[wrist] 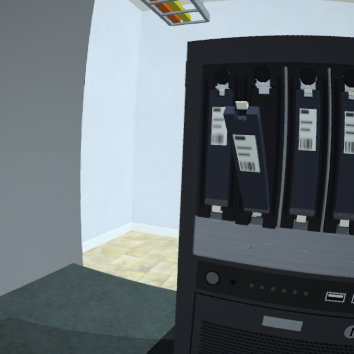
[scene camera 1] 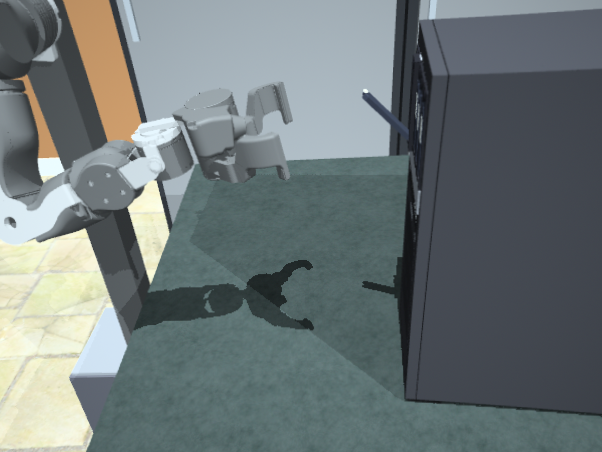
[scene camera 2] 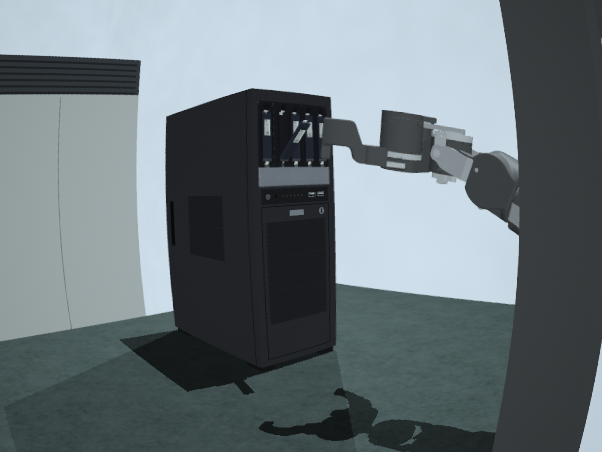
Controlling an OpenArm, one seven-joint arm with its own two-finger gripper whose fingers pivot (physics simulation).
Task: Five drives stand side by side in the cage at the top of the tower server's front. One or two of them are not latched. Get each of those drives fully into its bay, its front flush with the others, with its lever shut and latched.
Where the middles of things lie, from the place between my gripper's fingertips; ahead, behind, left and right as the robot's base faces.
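Tower server (scene camera 1: 493, 303): 14 cm below my hand, 31 cm ahead of it, 3 cm to the right of it.
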